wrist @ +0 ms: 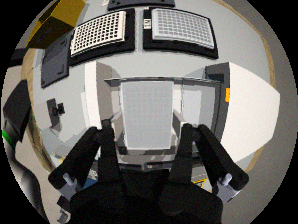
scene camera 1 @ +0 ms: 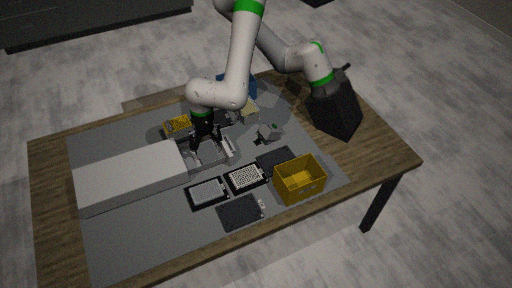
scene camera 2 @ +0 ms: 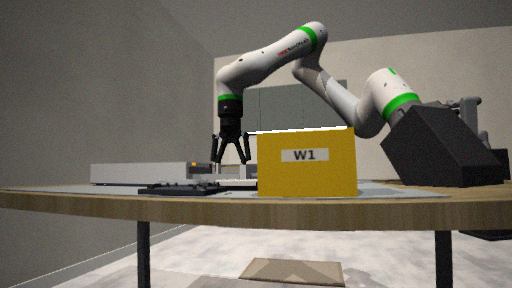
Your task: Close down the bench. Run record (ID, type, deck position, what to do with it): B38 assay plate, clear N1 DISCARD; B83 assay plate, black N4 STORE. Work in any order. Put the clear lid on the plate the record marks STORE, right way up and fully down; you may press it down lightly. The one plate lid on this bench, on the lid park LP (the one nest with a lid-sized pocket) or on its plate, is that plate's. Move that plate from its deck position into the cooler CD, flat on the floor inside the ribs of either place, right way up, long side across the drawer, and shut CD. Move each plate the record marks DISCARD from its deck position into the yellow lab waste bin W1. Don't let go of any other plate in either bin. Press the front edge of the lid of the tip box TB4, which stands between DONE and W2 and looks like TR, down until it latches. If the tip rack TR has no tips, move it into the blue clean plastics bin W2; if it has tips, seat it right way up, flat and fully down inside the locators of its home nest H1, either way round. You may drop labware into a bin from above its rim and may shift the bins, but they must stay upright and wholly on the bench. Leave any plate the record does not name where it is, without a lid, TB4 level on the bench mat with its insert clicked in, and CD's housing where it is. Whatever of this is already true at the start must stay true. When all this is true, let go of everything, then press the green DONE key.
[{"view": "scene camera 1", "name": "yellow bin W1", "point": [300, 178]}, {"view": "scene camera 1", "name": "white cooler CD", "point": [102, 186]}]
